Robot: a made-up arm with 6 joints. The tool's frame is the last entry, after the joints. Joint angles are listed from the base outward.
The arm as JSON. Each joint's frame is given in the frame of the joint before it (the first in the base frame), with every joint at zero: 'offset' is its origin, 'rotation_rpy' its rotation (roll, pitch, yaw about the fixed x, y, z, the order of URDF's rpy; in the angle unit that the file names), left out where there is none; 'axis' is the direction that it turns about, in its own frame. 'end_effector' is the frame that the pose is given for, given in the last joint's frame.
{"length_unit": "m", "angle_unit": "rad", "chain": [
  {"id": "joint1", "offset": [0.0, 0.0, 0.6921], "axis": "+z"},
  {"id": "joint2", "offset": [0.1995, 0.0, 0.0], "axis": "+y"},
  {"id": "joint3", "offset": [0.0, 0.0, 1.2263], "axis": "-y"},
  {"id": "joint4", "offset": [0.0, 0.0, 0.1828], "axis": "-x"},
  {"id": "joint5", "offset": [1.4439, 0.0, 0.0], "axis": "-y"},
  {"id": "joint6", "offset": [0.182, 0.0, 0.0], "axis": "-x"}
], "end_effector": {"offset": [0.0, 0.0, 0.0]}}
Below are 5 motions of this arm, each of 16 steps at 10 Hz.
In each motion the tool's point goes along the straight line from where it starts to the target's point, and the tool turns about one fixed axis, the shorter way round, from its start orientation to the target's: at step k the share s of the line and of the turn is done. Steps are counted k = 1, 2, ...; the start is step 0. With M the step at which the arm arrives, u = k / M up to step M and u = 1 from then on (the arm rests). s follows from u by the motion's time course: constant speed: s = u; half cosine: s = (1 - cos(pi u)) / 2; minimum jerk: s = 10 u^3 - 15 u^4 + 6 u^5.
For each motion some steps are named. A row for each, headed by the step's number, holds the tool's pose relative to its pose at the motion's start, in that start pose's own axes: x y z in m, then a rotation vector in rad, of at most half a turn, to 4 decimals.
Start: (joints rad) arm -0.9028 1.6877 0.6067 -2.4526 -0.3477 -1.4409
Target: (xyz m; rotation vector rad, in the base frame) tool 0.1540 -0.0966 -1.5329 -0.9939 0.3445 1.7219
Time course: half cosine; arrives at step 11
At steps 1, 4, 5, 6, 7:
1: -0.0191 0.0270 0.0339 -0.0046 -0.0257 0.0092
4: -0.2763 0.3899 0.4887 -0.0659 -0.3703 0.1321
5: -0.4053 0.5720 0.7170 -0.0966 -0.5432 0.1939
6: -0.5398 0.7619 0.9550 -0.1287 -0.7235 0.2582
7: -0.6689 0.9440 1.1833 -0.1594 -0.8965 0.3200

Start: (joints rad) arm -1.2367 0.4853 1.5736 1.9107 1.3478 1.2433
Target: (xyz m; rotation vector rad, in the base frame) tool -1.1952 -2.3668 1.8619 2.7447 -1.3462 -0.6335
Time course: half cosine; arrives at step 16
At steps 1, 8, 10, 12, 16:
1: -0.0170 0.0003 0.0168 0.0065 -0.0073 0.0058
8: -0.8854 0.0158 0.8744 0.3375 -0.3815 0.3015
10: -1.2243 0.0218 1.2090 0.4667 -0.5275 0.4169
12: -1.5115 0.0269 1.4927 0.5762 -0.6512 0.5147
16: -1.7709 0.0315 1.7488 0.6751 -0.7630 0.6031

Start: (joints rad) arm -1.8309 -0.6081 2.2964 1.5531 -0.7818 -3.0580
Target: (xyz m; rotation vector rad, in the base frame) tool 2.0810 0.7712 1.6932 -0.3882 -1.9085 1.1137
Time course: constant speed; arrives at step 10
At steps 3, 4, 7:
3: -0.5841 0.0121 -0.2404 0.0145 -0.0276 -0.1226
4: -0.7788 0.0162 -0.3205 0.0194 -0.0368 -0.1635
7: -1.3629 0.0283 -0.5608 0.0339 -0.0644 -0.2861

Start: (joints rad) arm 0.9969 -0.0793 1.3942 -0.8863 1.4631 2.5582
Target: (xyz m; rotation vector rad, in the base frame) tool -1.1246 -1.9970 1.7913 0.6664 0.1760 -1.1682
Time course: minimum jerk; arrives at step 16
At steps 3, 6, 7, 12, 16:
3: 0.0539 -0.1176 -0.0362 -0.0035 0.0313 -0.0082
6: 0.3041 -0.6637 -0.2044 -0.0195 0.1764 -0.0461
7: 0.4244 -0.9261 -0.2852 -0.0273 0.2462 -0.0644
12: 0.9907 -2.1620 -0.6659 -0.0636 0.5747 -0.1503
16: 1.1051 -2.4116 -0.7428 -0.0710 0.6410 -0.1676

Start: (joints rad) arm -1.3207 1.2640 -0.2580 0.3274 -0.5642 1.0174
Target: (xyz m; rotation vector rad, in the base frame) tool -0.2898 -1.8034 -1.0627 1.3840 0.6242 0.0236
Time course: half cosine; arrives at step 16
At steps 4, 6, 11, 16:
4: 0.0760 -0.0771 -0.0720 0.0956 -0.1614 0.1108
6: 0.1602 -0.1625 -0.1518 0.2015 -0.3401 0.2336
11: 0.4037 -0.4095 -0.3824 0.5077 -0.8571 0.5887
16: 0.5190 -0.5265 -0.4917 0.6527 -1.1019 0.7568

